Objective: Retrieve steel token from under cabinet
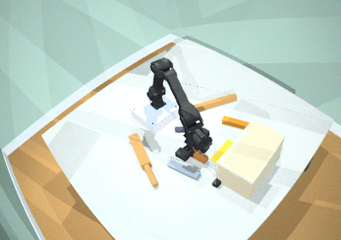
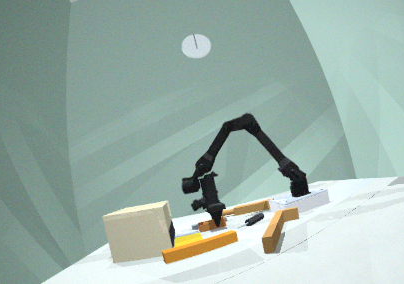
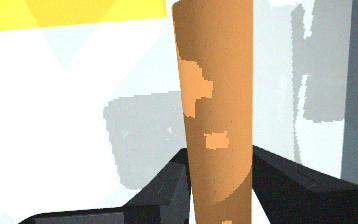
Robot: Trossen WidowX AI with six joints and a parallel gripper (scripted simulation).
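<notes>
Right now my gripper tip is 90 mm to the left of the grey flat bar and 40 mm short of it. Also, from my gripper tip: orange paddle 200 mm to the right, 110 mm behind, 10 mm above; orange bar 290 mm to the left, 40 mm ahead, 10 mm above.
</notes>
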